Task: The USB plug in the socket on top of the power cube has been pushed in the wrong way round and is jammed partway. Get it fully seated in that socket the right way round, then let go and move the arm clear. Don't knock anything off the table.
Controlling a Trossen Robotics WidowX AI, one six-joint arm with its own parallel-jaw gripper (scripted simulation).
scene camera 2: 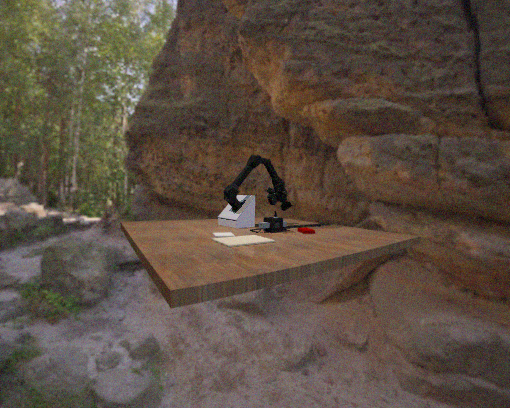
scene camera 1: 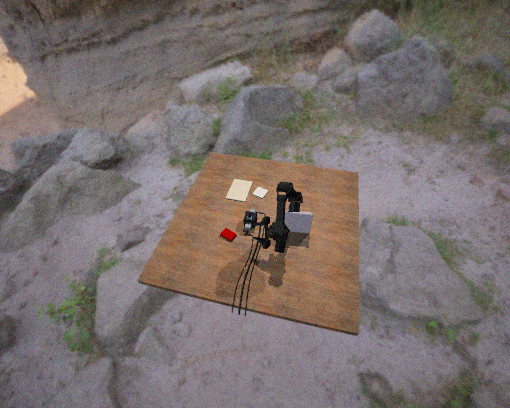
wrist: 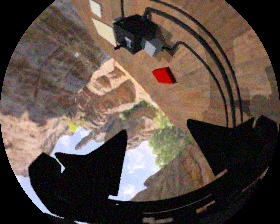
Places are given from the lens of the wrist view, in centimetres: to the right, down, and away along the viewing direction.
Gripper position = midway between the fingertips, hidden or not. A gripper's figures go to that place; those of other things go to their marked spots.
my gripper (wrist: 158, 127): 2, 2, 10
black power cube (wrist: 135, 27): -1, -18, 11
